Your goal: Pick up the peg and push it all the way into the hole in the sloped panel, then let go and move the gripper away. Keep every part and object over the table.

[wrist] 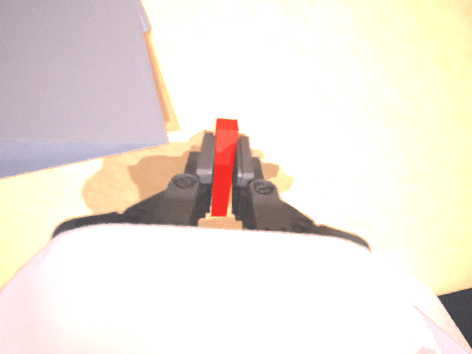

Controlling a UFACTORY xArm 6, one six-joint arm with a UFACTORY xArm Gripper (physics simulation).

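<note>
A red peg, a slim square bar, is between the two dark fingers of my gripper in the wrist view. The gripper is shut on the peg, with a finger pad against each side. The peg's far end sticks out a little past the fingertips, and its near end shows back between the finger bases. A grey-blue sloped panel stands at the upper left, apart from the peg. Its hole does not show in this view.
The pale table top lies under the gripper and to the right, with shadows of the fingers on it. The panel's lower corner is close to the left finger. A dark area past the table's edge shows at the lower right.
</note>
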